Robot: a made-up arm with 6 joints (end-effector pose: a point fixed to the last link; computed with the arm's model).
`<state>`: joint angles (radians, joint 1 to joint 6).
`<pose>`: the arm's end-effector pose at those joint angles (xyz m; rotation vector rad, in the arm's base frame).
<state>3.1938 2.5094 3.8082 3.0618 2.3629 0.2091</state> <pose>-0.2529 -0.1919 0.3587 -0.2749 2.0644 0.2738</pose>
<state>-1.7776 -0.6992 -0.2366 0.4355 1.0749 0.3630</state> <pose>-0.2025 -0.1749 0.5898 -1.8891 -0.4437 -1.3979</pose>
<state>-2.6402 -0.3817 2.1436 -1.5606 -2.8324 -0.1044</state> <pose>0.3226 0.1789 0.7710 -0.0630 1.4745 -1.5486</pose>
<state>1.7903 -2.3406 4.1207 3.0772 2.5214 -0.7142</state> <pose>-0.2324 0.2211 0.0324 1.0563 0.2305 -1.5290</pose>
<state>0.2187 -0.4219 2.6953 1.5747 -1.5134 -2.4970</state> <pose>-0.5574 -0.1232 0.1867 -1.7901 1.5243 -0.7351</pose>
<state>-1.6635 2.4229 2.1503 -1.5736 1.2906 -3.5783</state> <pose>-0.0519 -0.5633 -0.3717 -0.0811 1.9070 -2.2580</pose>
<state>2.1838 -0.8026 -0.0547 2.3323 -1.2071 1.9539</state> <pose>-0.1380 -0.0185 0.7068 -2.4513 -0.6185 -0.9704</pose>
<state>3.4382 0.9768 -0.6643 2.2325 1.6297 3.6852</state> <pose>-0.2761 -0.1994 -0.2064 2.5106 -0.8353 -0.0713</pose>
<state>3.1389 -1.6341 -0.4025 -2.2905 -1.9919 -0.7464</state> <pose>-0.0232 -0.1179 0.4926 1.0207 -0.2274 -0.7998</pose>
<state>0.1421 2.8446 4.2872 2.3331 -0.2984 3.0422</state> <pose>-0.0115 0.1232 0.3461 0.9630 -1.5682 0.6795</pose>
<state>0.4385 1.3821 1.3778 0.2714 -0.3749 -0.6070</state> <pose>0.7202 0.1473 0.2134 0.2488 0.4098 0.2692</pose>
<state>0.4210 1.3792 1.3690 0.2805 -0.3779 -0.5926</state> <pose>0.7226 0.1351 0.2130 0.2272 0.4110 0.2512</pose>
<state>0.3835 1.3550 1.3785 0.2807 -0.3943 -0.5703</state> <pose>0.7244 0.1068 0.2347 0.2182 0.3861 0.2174</pose>
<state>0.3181 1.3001 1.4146 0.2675 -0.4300 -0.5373</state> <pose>0.7200 0.0553 0.2877 0.2257 0.3231 0.1610</pose>
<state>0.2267 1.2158 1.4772 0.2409 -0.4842 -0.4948</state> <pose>0.6980 -0.0174 0.3691 0.2439 0.2225 0.0850</pose>
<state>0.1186 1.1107 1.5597 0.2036 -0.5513 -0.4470</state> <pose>0.6471 -0.0994 0.4663 0.2623 0.0936 -0.0002</pose>
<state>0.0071 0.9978 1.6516 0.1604 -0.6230 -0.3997</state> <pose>0.5666 -0.1727 0.5620 0.2707 -0.0483 -0.0807</pose>
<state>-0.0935 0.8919 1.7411 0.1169 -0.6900 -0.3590</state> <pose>0.4709 -0.2227 0.6409 0.2659 -0.1842 -0.1446</pose>
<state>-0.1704 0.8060 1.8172 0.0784 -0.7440 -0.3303</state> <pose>0.3827 -0.2469 0.6958 0.2540 -0.2973 -0.1840</pose>
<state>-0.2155 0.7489 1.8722 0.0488 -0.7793 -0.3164</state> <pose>0.3205 -0.2532 0.7274 0.2462 -0.3763 -0.1971</pose>
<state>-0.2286 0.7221 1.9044 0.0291 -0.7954 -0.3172</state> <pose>0.2909 -0.2514 0.7412 0.2514 -0.4193 -0.1870</pose>
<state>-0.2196 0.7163 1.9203 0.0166 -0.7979 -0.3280</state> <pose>0.2850 -0.2470 0.7450 0.2685 -0.4371 -0.1621</pose>
